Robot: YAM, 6 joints.
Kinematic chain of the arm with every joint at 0, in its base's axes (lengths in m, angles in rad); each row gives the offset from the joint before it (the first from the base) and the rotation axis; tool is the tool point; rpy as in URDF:
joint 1: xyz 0 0 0.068 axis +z
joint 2: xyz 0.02 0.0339 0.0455 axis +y
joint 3: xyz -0.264 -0.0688 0 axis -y
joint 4: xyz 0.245 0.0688 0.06 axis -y
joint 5: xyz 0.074 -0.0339 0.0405 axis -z
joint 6: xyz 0.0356 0 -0.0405 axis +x
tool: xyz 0 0 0 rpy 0 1.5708 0
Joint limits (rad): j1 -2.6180..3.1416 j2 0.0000..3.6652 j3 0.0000..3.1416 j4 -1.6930..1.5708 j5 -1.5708..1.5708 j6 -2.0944..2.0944
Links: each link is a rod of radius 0.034 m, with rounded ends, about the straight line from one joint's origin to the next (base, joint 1, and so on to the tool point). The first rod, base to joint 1, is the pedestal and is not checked.
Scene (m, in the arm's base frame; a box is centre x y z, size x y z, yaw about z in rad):
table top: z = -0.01
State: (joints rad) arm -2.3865 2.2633 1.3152 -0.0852 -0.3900 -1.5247
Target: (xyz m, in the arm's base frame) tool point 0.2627 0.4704 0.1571
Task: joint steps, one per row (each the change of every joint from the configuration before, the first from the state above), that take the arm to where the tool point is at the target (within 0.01 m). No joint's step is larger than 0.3 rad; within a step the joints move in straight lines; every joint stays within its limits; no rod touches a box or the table.
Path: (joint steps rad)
1: 0.0476 -0.2700 0.2609 0.1999 -0.0040 0.0000
2: 0.0476 -0.2700 0.2609 0.1999 -0.0040 0.0000
3: 0.0476 -0.2701 0.2609 0.1999 -0.0041 0.0000
4: 0.0476 -0.2700 0.2610 0.1999 -0.0040 0.0000
5: 0.0476 -0.2700 0.2609 0.1999 -0.0040 0.0000
6: 0.0476 -0.2700 0.2609 0.1999 -0.0040 0.0000
7: 0.0476 -0.2700 0.2609 0.2000 -0.0040 0.0000

